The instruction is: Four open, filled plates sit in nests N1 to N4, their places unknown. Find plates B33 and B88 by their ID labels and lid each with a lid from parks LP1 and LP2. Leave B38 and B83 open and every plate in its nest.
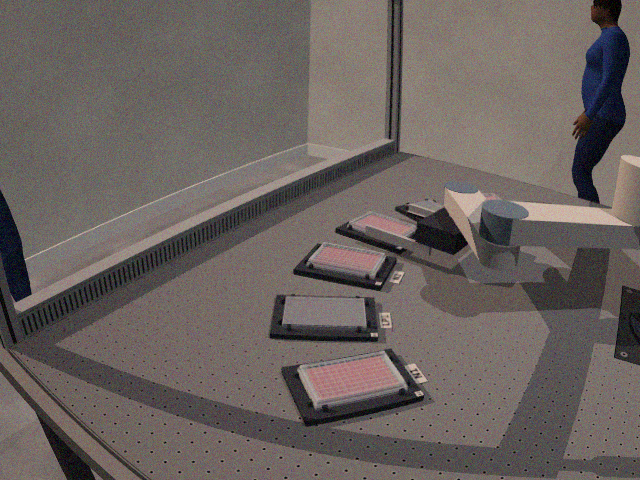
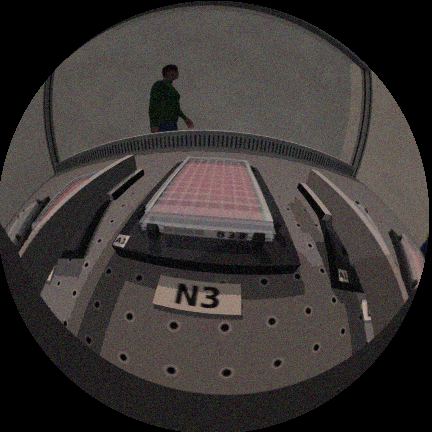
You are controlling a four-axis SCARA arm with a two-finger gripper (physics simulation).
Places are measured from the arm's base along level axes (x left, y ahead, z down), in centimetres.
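Where they show: gripper, between the fingertips: (image 1: pixel 389 218) (image 2: pixel 220 164).
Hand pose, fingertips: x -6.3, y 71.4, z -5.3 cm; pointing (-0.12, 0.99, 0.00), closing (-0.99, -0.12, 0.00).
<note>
Things, the pixels of their centre, and the offset from my fingertips. "spot": a spot on its surface instead.
- open plate with pink wells, middle of its body: (image 2: pixel 212 181) (image 1: pixel 383 226) dx +0.5, dy +1.2, dz +2.1 cm
- nest N3, middle of its body: (image 2: pixel 212 188) (image 1: pixel 382 230) dx +0.5, dy +1.2, dz +2.9 cm
- nest N1, a spot on its surface: (image 1: pixel 305 408) spot: dx +56.5, dy -17.8, dz +2.8 cm
- N4 plate, middle of its body: (image 1: pixel 491 204) dx -31.0, dy -15.3, dz +2.1 cm
- LP1, middle of its body: (image 1: pixel 324 312) dx +35.7, dy -7.1, dz +2.6 cm
- LP2, middle of its body: (image 2: pixel 359 224) (image 1: pixel 435 212) dx -16.4, dy -4.4, dz +2.6 cm
An open plate with pink wells (image 1: pixel 382 225) (image 2: pixel 207 192) sits in nest N3 (image 2: pixel 200 252). Its front ID label (image 2: pixel 231 234) seems to start with B3; the last character is unclear. My gripper (image 1: pixel 393 227) (image 2: pixel 220 164) is open and empty, its fingers apart on either side of this plate. Open pink plates also sit in nest N1 (image 1: pixel 305 408), where the plate (image 1: pixel 354 377) is nearest, and in N2, where the plate (image 1: pixel 346 259) is next to N3. The N4 plate (image 1: pixel 491 196) is mostly hidden by the arm. Lids lie on LP1 (image 1: pixel 324 311) and LP2 (image 1: pixel 424 206).
The arm (image 1: pixel 568 222) reaches in from the right. A low slatted ledge (image 1: pixel 206 219) (image 2: pixel 210 140) runs behind the nests. A dark panel (image 1: pixel 629 325) stands at the right edge. People stand beyond the table, one in blue (image 1: pixel 604 72), one in green (image 2: pixel 165 102).
</note>
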